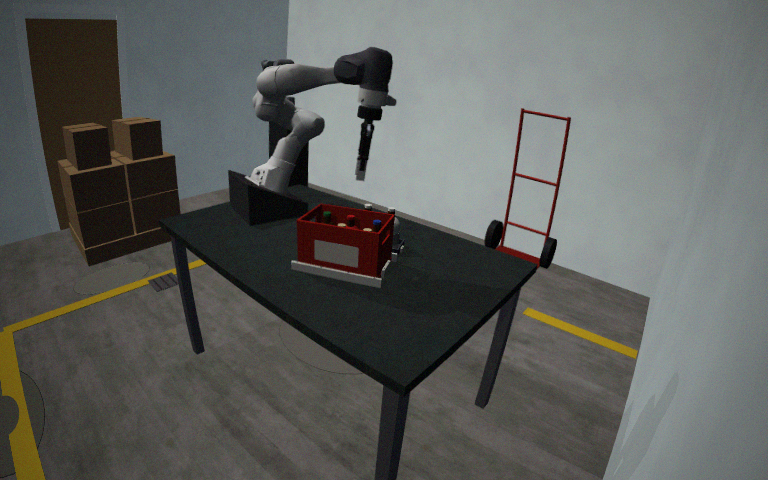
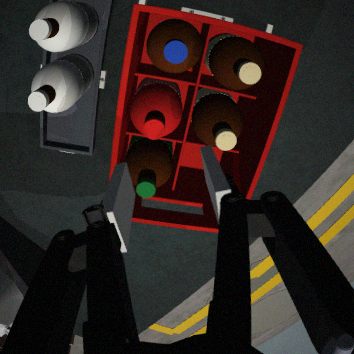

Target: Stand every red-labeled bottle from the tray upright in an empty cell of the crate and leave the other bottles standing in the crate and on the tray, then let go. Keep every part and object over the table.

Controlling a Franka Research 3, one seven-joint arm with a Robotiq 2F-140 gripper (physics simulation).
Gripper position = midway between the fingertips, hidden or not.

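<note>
A red-labeled bottle [image 2: 155, 110], a blue-capped bottle [image 2: 174, 45] and a green-capped bottle [image 2: 149, 161] are visible. The gripper [image 1: 359, 177] is visible as well, and it also appears in image 2 [image 2: 166, 171].
</note>
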